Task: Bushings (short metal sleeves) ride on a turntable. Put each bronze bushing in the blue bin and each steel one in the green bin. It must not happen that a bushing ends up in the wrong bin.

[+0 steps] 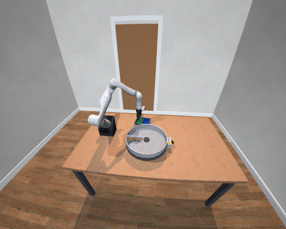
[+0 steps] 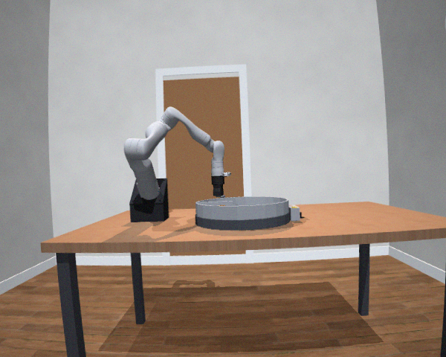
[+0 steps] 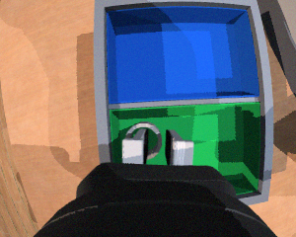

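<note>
Now: the blue bin 30 mm ahead of my hand, 30 mm to the right of it and 20 mm below it. From my hand the other things lie so: grey turntable: 100 mm ahead, 370 mm to the right, 10 mm above.
</note>
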